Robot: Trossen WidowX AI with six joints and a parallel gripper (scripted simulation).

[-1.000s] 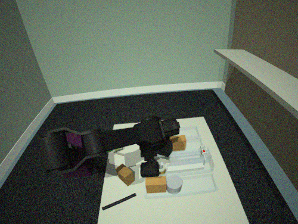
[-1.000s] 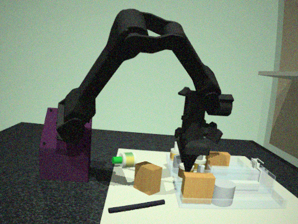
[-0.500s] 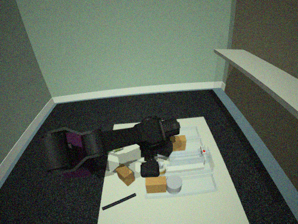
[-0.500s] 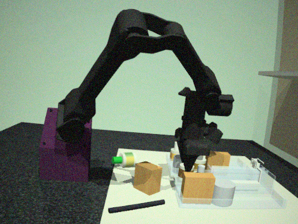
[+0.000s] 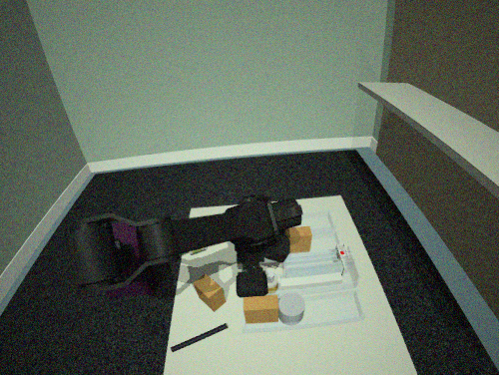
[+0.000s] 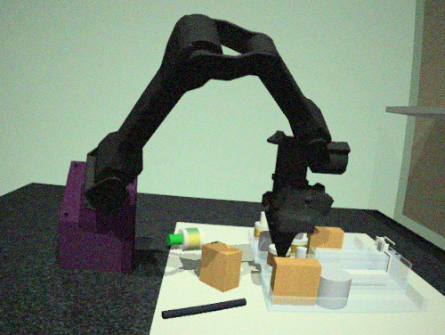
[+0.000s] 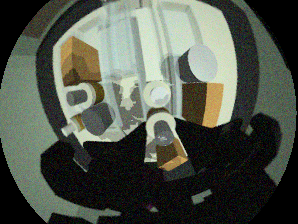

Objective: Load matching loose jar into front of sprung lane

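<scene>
Right now the orange box is 11 cm behind my gripper tip, 3 cm to the right of it and 2 cm below it. Also, from my gripper tip: red mark (23 cm ahead, 5 cm to the left, 2 cm above); black rod (12 cm behind, 14 cm to the right, 5 cm below).
</scene>
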